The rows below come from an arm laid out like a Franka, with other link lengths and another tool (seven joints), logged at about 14 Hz.
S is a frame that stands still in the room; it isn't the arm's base.
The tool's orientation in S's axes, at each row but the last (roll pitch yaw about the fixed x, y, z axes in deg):
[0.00, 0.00, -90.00]
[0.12, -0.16, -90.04]
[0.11, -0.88, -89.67]
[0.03, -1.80, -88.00]
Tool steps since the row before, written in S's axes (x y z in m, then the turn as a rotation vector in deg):
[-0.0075, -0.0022, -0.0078, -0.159, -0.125, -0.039]
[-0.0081, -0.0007, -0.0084, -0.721, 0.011, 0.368]
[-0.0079, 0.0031, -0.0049, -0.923, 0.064, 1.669]
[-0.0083, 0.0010, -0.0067, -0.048, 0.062, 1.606]
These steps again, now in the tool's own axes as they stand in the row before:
[0.0022, -0.0075, -0.0078, 0.125, -0.159, -0.039]
[0.0007, -0.0081, -0.0084, -0.009, -0.720, 0.370]
[-0.0032, -0.0079, -0.0048, -0.044, -0.919, 1.672]
[-0.0015, -0.0083, -0.0067, -0.013, -0.045, 1.607]

